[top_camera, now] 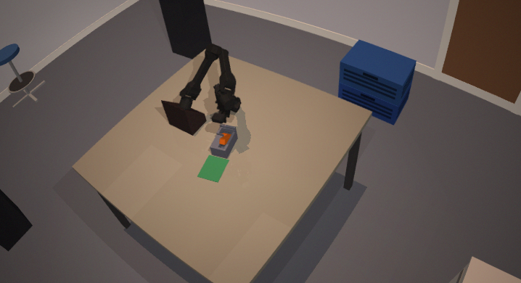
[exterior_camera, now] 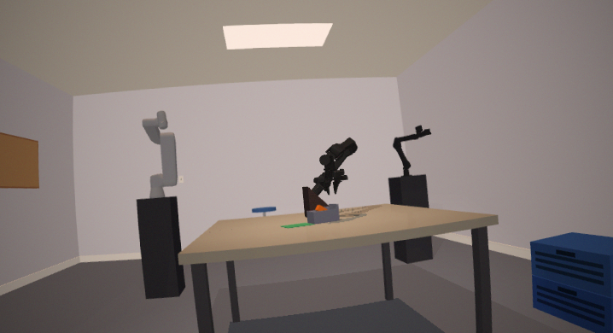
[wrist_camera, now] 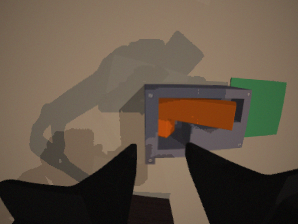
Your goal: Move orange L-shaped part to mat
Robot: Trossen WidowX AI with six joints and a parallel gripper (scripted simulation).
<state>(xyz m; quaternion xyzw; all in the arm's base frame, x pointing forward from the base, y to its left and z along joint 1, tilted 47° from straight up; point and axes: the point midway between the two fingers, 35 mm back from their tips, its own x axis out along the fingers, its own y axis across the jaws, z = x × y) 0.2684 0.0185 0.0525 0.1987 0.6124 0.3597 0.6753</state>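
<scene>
Right now my gripper tip is 4 cm to the left of the orange L-shaped part and 10 cm above it. From my gripper tip the other things lie so: green mat: 5 cm ahead, 21 cm to the right, 16 cm below.
</scene>
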